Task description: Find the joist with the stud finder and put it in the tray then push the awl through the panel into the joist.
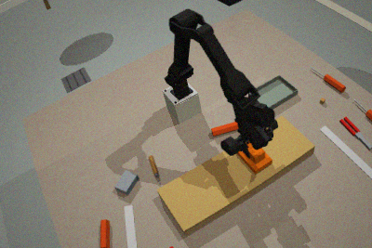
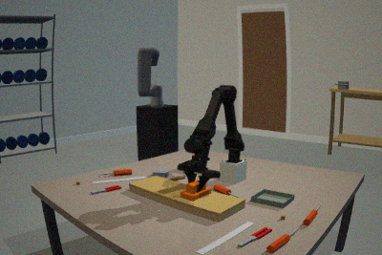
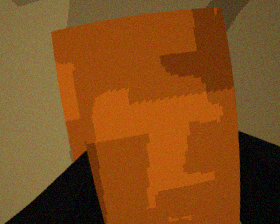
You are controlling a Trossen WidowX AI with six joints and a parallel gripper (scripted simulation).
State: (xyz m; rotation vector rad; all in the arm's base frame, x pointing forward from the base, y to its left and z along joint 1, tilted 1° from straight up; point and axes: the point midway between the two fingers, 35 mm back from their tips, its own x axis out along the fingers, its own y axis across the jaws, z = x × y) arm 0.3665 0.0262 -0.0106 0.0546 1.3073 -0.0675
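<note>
The grey-green tray is 200 mm behind my gripper tip, 280 mm to the left of it and 50 mm below it. The rest, counted from my gripper tip: orange stud finder: 20 mm behind, 20 mm above; then grey block: 230 mm behind, 380 mm to the right, 50 mm below; then awl: 200 mm behind, 280 mm to the right, 60 mm below.
</note>
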